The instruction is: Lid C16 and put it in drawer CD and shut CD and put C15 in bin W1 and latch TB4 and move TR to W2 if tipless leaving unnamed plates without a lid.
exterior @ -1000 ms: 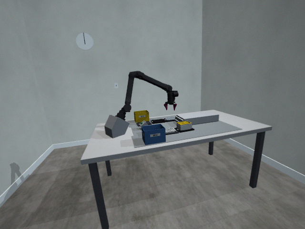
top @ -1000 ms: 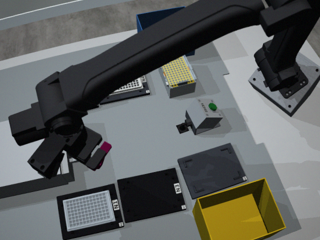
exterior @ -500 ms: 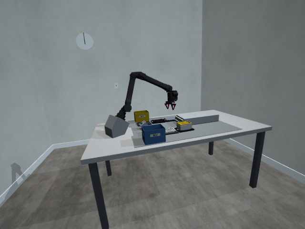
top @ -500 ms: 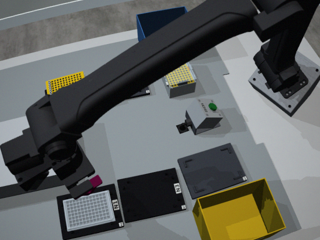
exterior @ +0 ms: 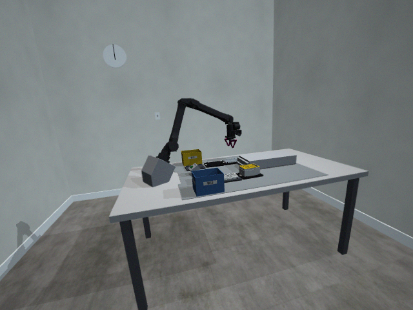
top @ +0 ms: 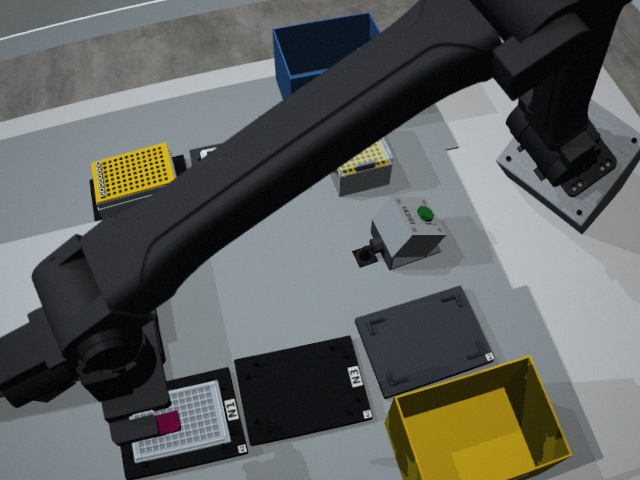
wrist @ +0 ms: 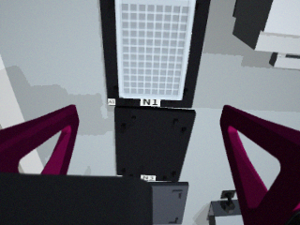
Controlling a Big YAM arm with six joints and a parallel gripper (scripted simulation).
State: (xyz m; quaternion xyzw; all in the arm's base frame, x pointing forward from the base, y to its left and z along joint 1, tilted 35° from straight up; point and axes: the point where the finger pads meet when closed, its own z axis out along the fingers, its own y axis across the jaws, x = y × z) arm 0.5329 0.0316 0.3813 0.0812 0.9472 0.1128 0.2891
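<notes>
My gripper is now 150 mm above the nest n1. Round my hand: nest N3 (170 mm behind, 20 mm to the left, 150 mm below); plate lid (80 mm ahead, 210 mm to the right, 130 mm below); black plate (80 mm ahead, 210 mm to the right, 140 mm below).
</notes>
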